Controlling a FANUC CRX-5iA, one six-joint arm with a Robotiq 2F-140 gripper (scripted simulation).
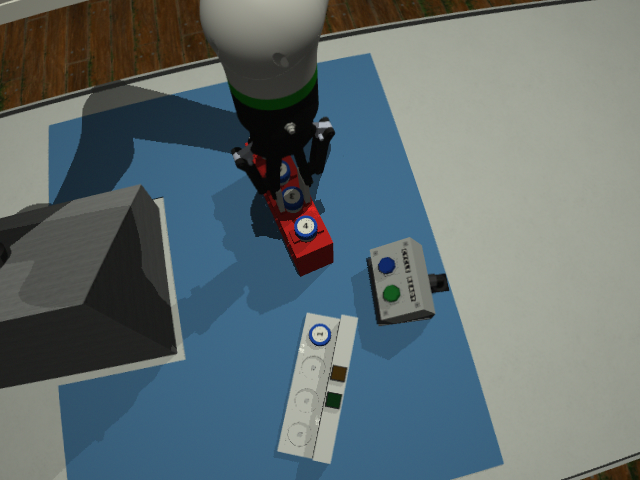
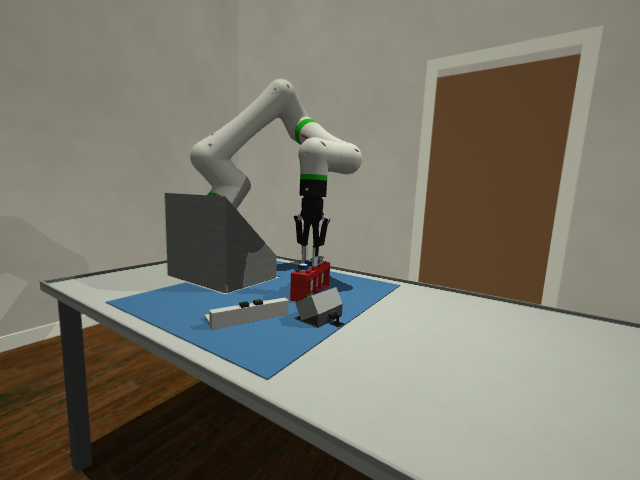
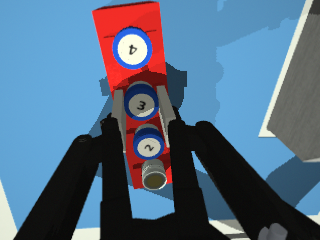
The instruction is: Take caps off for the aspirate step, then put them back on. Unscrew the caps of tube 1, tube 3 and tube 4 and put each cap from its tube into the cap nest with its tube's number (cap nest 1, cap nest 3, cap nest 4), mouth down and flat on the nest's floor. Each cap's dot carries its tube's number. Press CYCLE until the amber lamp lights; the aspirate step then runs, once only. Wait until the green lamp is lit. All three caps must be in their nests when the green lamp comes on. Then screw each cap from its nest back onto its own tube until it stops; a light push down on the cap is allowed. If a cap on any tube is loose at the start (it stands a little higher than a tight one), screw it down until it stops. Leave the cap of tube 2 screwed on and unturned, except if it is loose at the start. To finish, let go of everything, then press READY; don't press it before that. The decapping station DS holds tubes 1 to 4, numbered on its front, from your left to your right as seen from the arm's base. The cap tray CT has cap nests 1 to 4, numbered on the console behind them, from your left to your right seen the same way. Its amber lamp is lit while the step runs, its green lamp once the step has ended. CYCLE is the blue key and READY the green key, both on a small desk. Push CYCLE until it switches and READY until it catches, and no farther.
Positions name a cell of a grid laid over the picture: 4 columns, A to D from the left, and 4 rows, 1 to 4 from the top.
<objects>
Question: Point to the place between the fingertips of my gripper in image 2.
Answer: B3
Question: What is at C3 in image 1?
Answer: A small desk.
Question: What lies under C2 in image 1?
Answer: My gripper.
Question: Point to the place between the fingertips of my gripper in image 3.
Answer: At B2
</objects>
